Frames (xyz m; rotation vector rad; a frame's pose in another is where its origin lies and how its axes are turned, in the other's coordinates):
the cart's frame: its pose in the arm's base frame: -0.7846 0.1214 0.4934 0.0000 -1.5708 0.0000
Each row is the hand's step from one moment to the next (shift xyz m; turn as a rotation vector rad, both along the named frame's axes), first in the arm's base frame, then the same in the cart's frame.
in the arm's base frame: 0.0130 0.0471 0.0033 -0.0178 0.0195 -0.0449
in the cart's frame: 0.0033 0.0471 -0.0130 -0.0449 0.0195 0.0178
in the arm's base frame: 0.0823 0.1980 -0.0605 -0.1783 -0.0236 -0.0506
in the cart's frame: -0.0605 0.1980 -0.0823 -0.0506 -0.0236 0.1783
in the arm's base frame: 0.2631 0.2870 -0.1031 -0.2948 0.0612 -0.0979
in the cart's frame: -0.1031 0.2870 -0.2631 -0.0979 0.0612 0.2948
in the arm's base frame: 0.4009 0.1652 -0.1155 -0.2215 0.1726 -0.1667
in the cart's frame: -0.1155 0.1652 -0.4009 -0.1667 0.1726 0.2215
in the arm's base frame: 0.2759 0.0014 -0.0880 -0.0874 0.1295 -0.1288
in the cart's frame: -0.0880 0.0014 -0.2759 -0.1288 0.1295 0.0874
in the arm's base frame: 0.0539 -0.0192 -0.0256 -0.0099 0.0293 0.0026
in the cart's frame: -0.0256 -0.0192 -0.0539 0.0026 0.0293 0.0099
